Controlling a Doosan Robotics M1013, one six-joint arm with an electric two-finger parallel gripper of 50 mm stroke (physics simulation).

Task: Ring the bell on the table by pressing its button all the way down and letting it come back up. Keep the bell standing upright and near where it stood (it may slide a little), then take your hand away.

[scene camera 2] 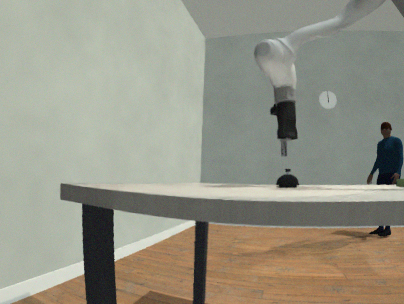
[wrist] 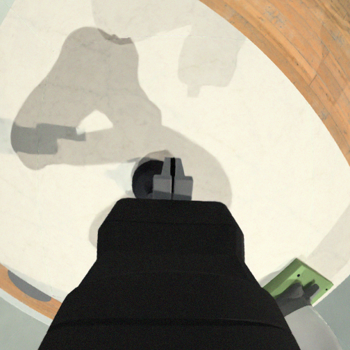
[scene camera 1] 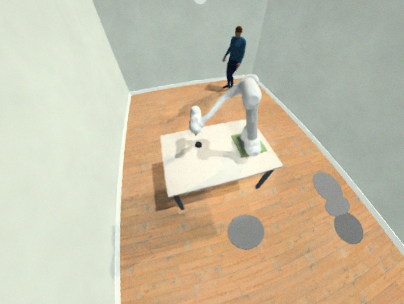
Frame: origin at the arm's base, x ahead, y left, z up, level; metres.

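Where they show: gripper, between the fingertips: (scene camera 2: pixel 284 156) (scene camera 1: pixel 196 135).
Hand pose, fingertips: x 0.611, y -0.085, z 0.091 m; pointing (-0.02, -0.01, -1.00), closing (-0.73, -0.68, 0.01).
Each offset is from my fingertips to the top centre of the thing. Level surfaces: height alone.
A small black dome-shaped bell {dx -0.023, dy +0.060, dz -0.052 m} (scene camera 1: pixel 198 144) (scene camera 2: pixel 287 181) (wrist: pixel 143 180) stands upright on the white table {dz -0.118 m} (scene camera 1: pixel 220 172) (scene camera 2: pixel 150 192) (wrist: pixel 280 165). In the scene camera 2 view its button {dx -0.023, dy +0.060, dz -0.052 m} (scene camera 2: pixel 287 170) stands up above the dome. My gripper (scene camera 2: pixel 284 155) (wrist: pixel 171 167) is shut with nothing between its fingers. Its tips point down and hang above the bell, with a visible gap between them and the button. In the wrist view the fingers and the gripper body hide the right and lower part of the bell.
The arm's base stands on a green plate (scene camera 1: pixel 241 148) (wrist: pixel 321 279) at the table's right side in the scene camera 1 view. A person (scene camera 1: pixel 236 50) (scene camera 2: pixel 389 155) in a blue top stands on the floor behind the table. Grey discs (scene camera 1: pixel 245 232) lie on the floor in front.
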